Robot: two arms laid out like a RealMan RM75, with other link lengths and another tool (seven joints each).
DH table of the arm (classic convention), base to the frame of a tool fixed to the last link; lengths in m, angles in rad. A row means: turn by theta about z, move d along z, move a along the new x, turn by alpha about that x. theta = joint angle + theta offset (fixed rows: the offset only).
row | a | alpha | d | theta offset
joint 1 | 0.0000 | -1.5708 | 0.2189 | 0.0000
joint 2 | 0.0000 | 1.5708 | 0.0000 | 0.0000
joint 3 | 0.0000 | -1.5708 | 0.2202 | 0.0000
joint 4 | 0.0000 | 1.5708 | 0.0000 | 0.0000
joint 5 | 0.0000 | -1.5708 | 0.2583 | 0.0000
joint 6 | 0.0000 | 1.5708 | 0.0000 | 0.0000
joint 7 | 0.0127 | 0.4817 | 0.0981 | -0.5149
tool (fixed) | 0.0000 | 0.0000 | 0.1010 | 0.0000
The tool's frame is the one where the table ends.
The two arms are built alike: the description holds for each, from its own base.
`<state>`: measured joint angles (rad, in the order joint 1, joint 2, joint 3, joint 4, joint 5, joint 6, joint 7); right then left.
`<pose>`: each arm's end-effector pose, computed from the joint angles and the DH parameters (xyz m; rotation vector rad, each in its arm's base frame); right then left.
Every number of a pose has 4 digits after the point. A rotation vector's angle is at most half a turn.
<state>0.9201 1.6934 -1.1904 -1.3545 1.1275 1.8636 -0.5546 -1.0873 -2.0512 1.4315 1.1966 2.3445 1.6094 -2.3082</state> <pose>0.0235 0.4460 0.1044 -2.4929 -0.1390 -0.1813 0.0107 0.4371 -0.0679 -2.3807 -0.6242 0.4683</pose>
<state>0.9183 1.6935 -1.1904 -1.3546 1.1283 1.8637 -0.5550 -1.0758 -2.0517 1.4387 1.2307 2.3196 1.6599 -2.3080</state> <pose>0.0241 0.4459 0.1043 -2.4937 -0.1375 -0.1811 0.0124 0.4252 -0.0677 -2.4220 -0.6074 0.4919</pose>
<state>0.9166 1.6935 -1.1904 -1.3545 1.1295 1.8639 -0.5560 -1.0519 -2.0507 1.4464 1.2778 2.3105 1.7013 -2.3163</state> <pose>0.0247 0.4457 0.1042 -2.4948 -0.1368 -0.1804 0.0108 0.4162 -0.0638 -2.4375 -0.5977 0.5112</pose>
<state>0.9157 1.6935 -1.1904 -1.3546 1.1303 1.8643 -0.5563 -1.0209 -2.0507 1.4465 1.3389 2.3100 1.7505 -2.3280</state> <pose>0.0250 0.4456 0.1042 -2.4957 -0.1364 -0.1801 0.0080 0.4072 -0.0562 -2.4434 -0.5919 0.5298</pose>
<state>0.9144 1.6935 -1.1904 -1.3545 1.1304 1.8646 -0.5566 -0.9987 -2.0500 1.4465 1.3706 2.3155 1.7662 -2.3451</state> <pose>0.0256 0.4455 0.1041 -2.4962 -0.1350 -0.1807 0.0039 0.4046 -0.0513 -2.4303 -0.6096 0.5364</pose>
